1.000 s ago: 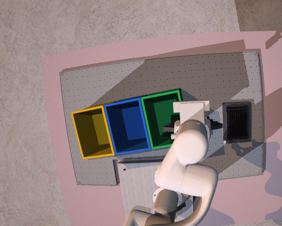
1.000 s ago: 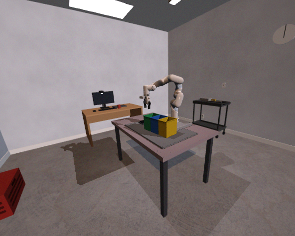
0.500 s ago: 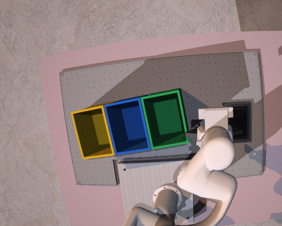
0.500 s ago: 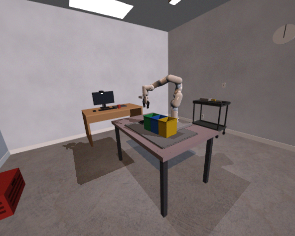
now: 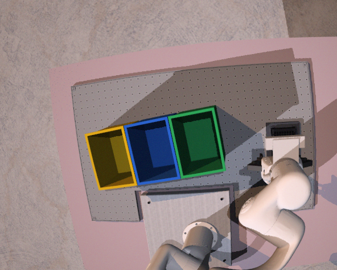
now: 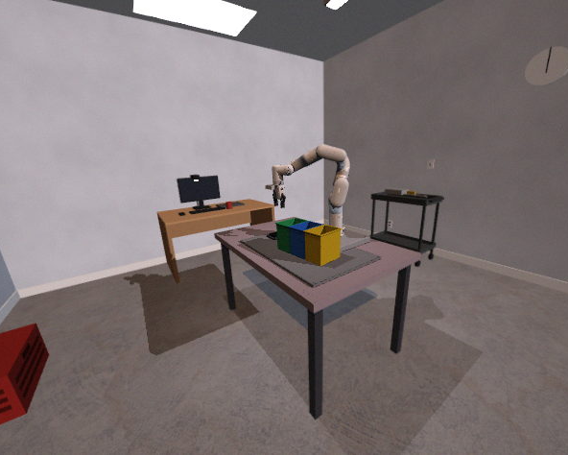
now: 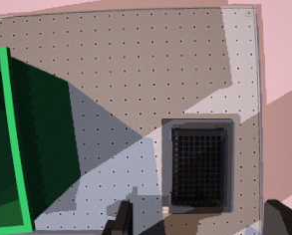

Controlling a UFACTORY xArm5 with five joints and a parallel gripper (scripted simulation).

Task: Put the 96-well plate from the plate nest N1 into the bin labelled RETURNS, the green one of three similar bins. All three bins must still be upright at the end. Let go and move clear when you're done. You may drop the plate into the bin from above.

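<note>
The black 96-well plate is 30 mm behind my hand, 50 mm to the right of it and 230 mm below it. Also, from my hand: blue bin (90 mm ahead, 340 mm to the left, 160 mm below); then plate nest (30 mm behind, 50 mm to the right, 250 mm below); then green bin (80 mm ahead, 210 mm to the left, 160 mm below).
</note>
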